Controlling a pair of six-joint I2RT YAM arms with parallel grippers.
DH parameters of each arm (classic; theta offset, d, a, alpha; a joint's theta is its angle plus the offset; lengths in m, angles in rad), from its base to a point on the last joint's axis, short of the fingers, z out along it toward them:
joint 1: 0 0.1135 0.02 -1.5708
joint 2: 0 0 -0.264 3.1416
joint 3: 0.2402 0 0.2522 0
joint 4: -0.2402 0 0.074 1.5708
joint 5: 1.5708 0 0 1.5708
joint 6: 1.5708 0.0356 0 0
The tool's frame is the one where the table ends.
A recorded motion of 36 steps. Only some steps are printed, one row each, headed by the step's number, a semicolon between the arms.
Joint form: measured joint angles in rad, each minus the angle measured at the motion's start. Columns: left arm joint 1, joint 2, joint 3, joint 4, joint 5, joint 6; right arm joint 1, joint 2, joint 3, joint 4, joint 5, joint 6.
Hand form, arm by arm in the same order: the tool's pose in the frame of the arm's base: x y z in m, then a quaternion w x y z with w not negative. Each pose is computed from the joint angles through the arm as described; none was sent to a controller.
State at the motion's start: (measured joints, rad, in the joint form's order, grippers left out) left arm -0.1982 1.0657 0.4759 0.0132 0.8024 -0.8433; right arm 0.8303 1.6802 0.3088 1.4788 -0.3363 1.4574
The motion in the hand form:
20: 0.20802 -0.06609 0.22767 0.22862 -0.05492 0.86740 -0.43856; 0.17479 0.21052 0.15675 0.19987 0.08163 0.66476 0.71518
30: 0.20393 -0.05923 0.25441 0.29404 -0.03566 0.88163 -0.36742; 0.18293 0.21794 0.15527 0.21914 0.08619 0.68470 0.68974
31: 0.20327 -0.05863 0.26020 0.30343 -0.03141 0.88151 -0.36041; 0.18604 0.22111 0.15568 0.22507 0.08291 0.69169 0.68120
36: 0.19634 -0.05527 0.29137 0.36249 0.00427 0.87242 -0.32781; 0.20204 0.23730 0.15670 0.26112 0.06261 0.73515 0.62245
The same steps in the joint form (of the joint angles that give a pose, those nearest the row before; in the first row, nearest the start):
20: -0.0065 0.0053 0.1526 -0.2884 -0.1209 0.1926; 0.0042 0.0477 0.0381 0.0114 -0.0034 -0.0004
30: 0.0008 -0.0538 0.2354 -0.4158 -0.2697 0.3136; 0.0050 0.0477 0.0824 -0.0924 0.0339 -0.0542
31: 0.0008 -0.0622 0.2525 -0.4326 -0.2846 0.3277; 0.0050 0.0465 0.1019 -0.1320 0.0393 -0.0774
36: 0.0007 -0.1167 0.3319 -0.4928 -0.3464 0.4181; 0.0069 0.0446 0.2079 -0.3624 0.0858 -0.2216

